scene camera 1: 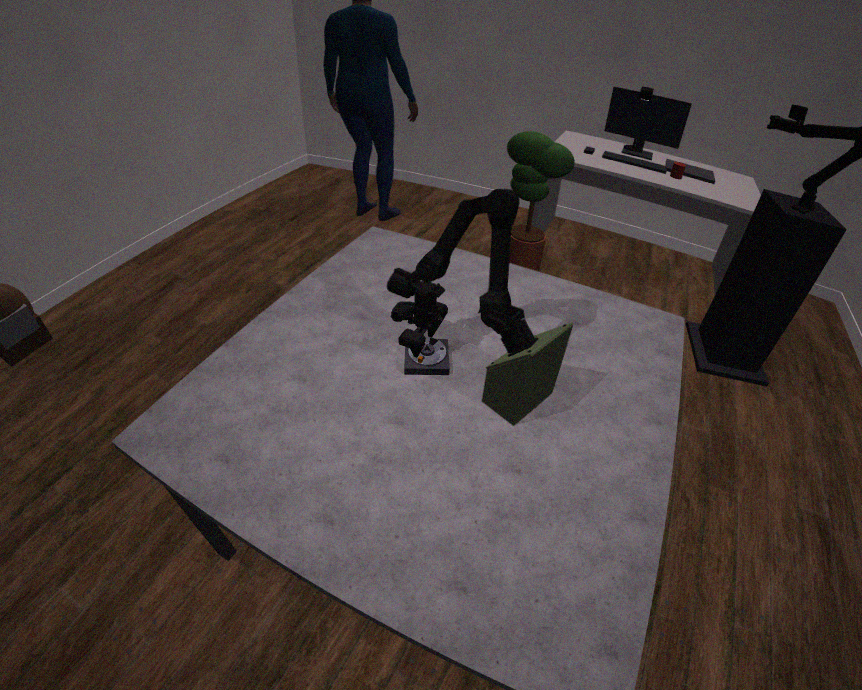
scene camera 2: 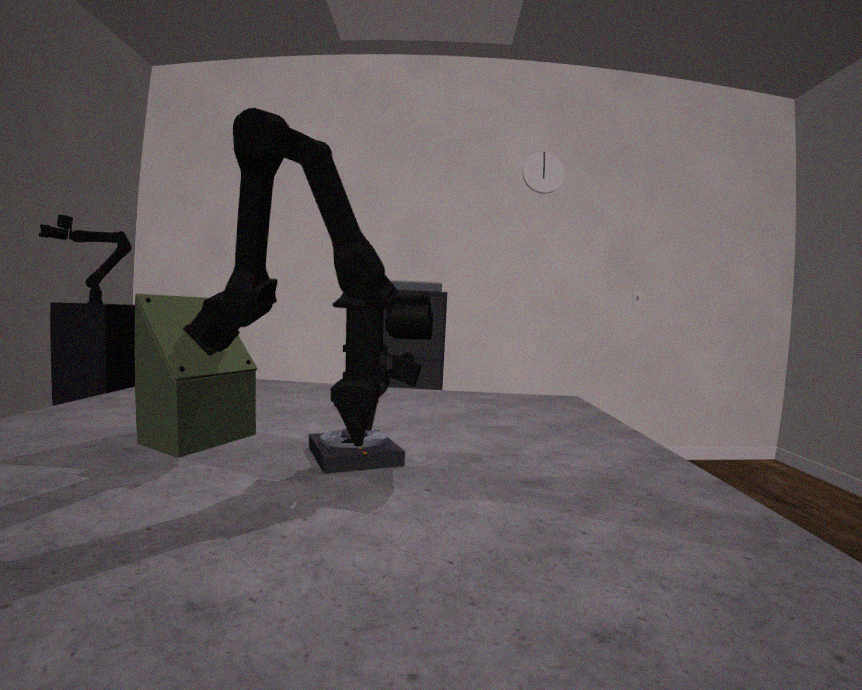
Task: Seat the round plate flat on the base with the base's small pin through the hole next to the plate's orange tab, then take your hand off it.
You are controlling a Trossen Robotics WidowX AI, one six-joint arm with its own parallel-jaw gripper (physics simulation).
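Where they show: gripper, fingertip midpoint: [scene camera 1: 423,346] [scene camera 2: 363,437]; arm's base, link origin: [scene camera 1: 523,347] [scene camera 2: 207,335].
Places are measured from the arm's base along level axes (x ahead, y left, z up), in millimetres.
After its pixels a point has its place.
Observation:
The round light plate [scene camera 1: 436,356] @(x 228, y -62, z -149 mm) [scene camera 2: 378,439] @(x 296, y -104, z -142 mm) lies on the dark square base [scene camera 1: 427,371] @(x 240, y -15, z -166 mm) [scene camera 2: 363,460] @(x 273, y -135, z -165 mm) and looks about flat. Its small orange tab [scene camera 1: 420,359] @(x 263, y -23, z -135 mm) shows near the plate's rim in scene camera 1, and a bit of orange also shows at the front in scene camera 2. The small pin and the hole beside the tab are too small and dark to make out. My gripper [scene camera 1: 424,348] @(x 274, y -85, z -145 mm) [scene camera 2: 359,441] @(x 274, y -85, z -145 mm) points straight down with its fingers spread, low over the plate and holding nothing. Whether the fingertips touch the plate is unclear, as they hide part of it.
My arm rises from a green sloped block [scene camera 1: 528,377] @(x -24, y 86, z -10 mm) [scene camera 2: 215,410] @(x 29, y -43, z -119 mm) beside the base, on the grey table [scene camera 1: 402,503] @(x 183, y 379, z -180 mm) [scene camera 2: 503,561] @(x 402, y -386, z -180 mm). Beyond the table are a potted plant [scene camera 1: 532,154], a person [scene camera 1: 365,79], a white desk [scene camera 1: 647,179] and a black pedestal [scene camera 1: 765,287] with another arm.

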